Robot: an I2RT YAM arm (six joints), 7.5 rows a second.
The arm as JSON. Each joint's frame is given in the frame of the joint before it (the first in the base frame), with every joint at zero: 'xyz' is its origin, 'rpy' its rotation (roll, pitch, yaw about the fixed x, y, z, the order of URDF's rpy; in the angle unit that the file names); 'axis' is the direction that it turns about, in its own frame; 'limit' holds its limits. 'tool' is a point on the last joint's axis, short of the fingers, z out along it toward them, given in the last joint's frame.
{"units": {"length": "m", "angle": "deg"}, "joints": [
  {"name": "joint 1", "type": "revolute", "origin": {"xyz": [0.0, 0.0, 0.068], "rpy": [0.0, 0.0, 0.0]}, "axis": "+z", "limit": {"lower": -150.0, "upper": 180.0}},
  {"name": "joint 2", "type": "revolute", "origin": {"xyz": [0.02, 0.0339, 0.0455], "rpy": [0.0, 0.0, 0.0]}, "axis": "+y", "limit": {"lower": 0.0, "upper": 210.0}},
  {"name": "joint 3", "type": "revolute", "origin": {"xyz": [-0.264, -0.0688, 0.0], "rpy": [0.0, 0.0, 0.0]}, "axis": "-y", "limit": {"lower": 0.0, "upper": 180.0}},
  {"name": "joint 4", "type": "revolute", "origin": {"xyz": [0.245, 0.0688, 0.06], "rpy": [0.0, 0.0, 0.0]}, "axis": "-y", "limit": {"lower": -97.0, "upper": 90.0}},
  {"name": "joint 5", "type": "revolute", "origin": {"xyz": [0.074, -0.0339, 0.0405], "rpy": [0.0, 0.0, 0.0]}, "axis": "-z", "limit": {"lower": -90.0, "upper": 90.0}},
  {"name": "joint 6", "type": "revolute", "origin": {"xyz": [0.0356, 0.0, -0.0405], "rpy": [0.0, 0.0, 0.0]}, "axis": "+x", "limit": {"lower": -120.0, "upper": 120.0}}
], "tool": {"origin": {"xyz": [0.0, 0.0, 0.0], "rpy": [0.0, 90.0, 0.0]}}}
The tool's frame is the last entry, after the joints.
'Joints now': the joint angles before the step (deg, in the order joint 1, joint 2, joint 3, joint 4, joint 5, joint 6). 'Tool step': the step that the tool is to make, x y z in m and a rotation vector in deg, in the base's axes. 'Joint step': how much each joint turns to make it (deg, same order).
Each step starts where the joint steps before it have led.
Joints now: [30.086 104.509 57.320 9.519 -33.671 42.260]
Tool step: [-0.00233 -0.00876 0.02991 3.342 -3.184 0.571]
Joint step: [-1.159 -4.830 0.001 -0.351 -2.186 0.109]
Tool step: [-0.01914 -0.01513 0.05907 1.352 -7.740 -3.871]
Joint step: [-0.284 -11.104 -0.001 -3.956 4.372 -0.525]
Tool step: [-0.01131 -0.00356 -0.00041 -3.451 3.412 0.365]
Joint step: [0.459 -2.077 -0.022 -7.410 0.742 -1.355]
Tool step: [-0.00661 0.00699 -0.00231 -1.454 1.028 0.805]
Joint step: [1.705 -0.108 0.021 -1.834 1.159 -0.175]
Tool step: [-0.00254 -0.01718 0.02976 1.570 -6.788 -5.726]
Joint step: [-1.967 -5.137 0.022 1.573 4.262 0.132]
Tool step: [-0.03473 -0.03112 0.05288 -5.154 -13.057 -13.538]
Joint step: [-0.152 -12.917 -0.022 -5.354 16.503 -5.027]
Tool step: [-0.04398 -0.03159 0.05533 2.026 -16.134 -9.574]
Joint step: [-0.023 -12.567 0.023 2.338 10.513 -3.956]
